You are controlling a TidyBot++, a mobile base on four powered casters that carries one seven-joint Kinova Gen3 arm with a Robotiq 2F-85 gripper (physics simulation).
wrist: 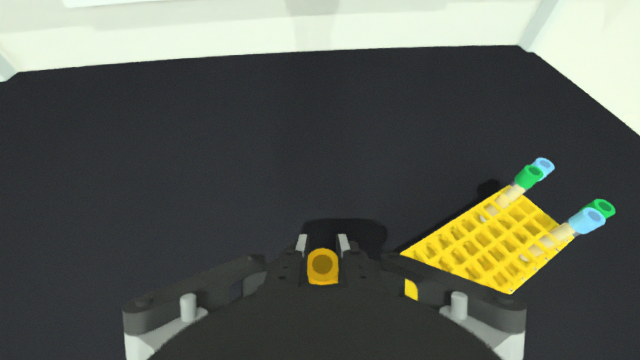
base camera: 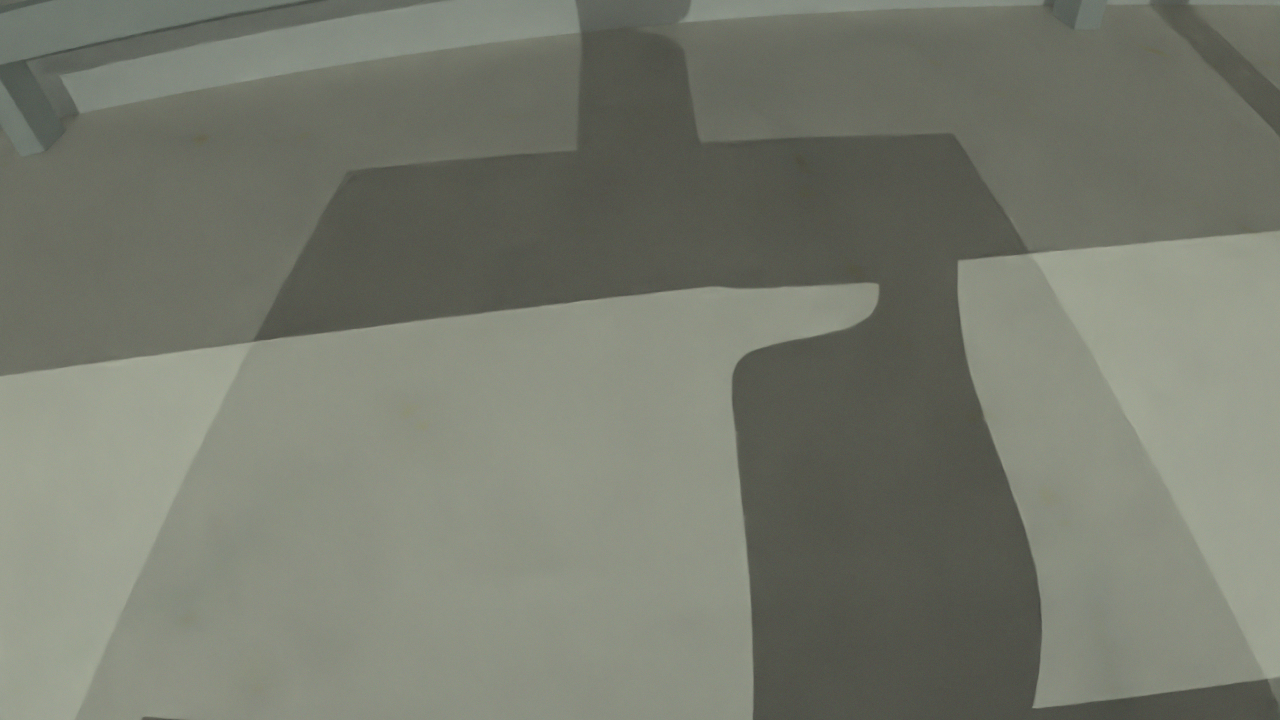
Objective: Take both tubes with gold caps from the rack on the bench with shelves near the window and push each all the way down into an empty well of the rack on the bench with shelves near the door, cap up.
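Places are measured from the arm's base along level axes (x ahead, y right, z down), in centimetres.
Pixels of known places: gripper, fingertip midpoint: [wrist: 322, 248].
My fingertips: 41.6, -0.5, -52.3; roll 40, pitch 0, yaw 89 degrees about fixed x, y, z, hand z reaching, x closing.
Ahead of a thing's pixels: the offset from my fingertips to its top centre, as dx, dy, dz. "spot": to the spot under its first point. Level surfaces: height alone.
My gripper [wrist: 322, 248] is shut on a tube with a gold cap @(-2.4, +0.2, -2.9) [wrist: 322, 266], seen from above between the fingertips in the wrist view. The tube's body is hidden below the cap. A yellow rack @(+4.2, +19.2, +10.0) [wrist: 508, 288] is at the right of the wrist view, turned at an angle to the gripper, its left part partly behind the right finger linkage. Tubes with a green cap @(+10.2, +23.2, +3.8) [wrist: 528, 177] and a blue cap @(spot: +10.8, +24.8, +3.8) [wrist: 545, 167] stand at its far corner. Tubes with a blue cap @(+4.6, +26.4, +3.8) [wrist: 585, 220] and another green cap @(spot: +5.5, +27.8, +3.8) [wrist: 601, 207] stand at its right corner. Several wells look empty. The second gold-capped tube does not show.
The rack is on a black bench top @(dz +15.7) [wrist: 200, 150]. A pale back panel [wrist: 225, 45] runs along its far edge, with a post [wrist: 540, 25] near the far right corner. In the base view, a bench leg @(spot: +50.9, -82.3, +87.0) [base camera: 34, 111] shows at top left, another leg @(spot: +61.3, +55.8, +89.2) [base camera: 1079, 10] at top right, and shadows cross the floor @(dz +91.9) [base camera: 492, 501].
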